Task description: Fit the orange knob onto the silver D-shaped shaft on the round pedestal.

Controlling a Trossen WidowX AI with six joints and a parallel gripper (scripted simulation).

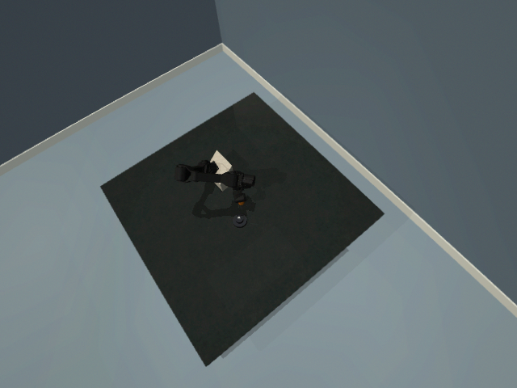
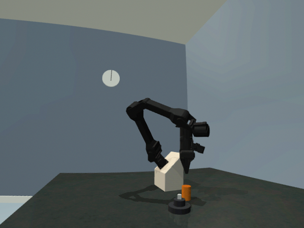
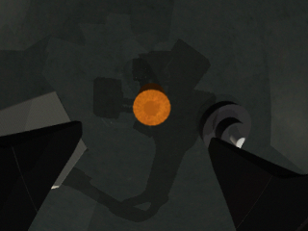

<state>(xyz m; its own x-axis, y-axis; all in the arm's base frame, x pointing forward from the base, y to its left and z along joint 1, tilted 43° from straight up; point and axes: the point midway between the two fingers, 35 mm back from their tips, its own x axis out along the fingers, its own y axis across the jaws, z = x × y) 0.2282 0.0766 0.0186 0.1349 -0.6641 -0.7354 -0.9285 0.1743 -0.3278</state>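
Right now my gripper tip is 8 cm above the orange knob. Round my gripper tip: round black pedestal: 11 cm ahead, 7 cm to the right, 9 cm below.
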